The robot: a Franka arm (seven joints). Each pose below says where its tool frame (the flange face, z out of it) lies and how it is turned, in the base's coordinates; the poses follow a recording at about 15 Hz.
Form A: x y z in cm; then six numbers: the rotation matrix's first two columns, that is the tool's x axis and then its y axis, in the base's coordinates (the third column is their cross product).
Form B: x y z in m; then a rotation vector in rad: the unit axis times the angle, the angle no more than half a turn. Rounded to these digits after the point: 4 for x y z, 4 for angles.
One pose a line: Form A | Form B
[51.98 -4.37 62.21 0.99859 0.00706 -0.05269 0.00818 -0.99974 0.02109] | [0.5198 -0.0437 0.6221 3.1192 0.0119 -0.0821]
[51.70 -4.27 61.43 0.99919 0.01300 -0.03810 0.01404 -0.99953 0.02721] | [0.5170 -0.0427 0.6143 3.1135 0.0211 -0.0591]
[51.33 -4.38 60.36 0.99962 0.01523 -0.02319 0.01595 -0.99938 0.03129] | [0.5133 -0.0438 0.6036 3.1098 0.0243 -0.0357]
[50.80 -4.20 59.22 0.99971 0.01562 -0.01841 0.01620 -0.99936 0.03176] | [0.5080 -0.0420 0.5922 3.1095 0.0247 -0.0282]
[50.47 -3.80 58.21 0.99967 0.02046 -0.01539 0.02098 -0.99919 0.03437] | [0.5047 -0.0380 0.5821 3.1068 0.0322 -0.0234]
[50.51 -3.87 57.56 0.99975 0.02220 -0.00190 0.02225 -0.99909 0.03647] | [0.5051 -0.0387 0.5756 3.1049 0.0345 -0.0023]
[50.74 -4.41 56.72 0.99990 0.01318 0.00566 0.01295 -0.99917 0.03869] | [0.5074 -0.0441 0.5672 3.1029 0.0203 0.0092]
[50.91 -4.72 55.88 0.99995 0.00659 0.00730 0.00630 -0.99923 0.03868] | [0.5091 -0.0472 0.5588 3.1029 0.0100 0.0115]
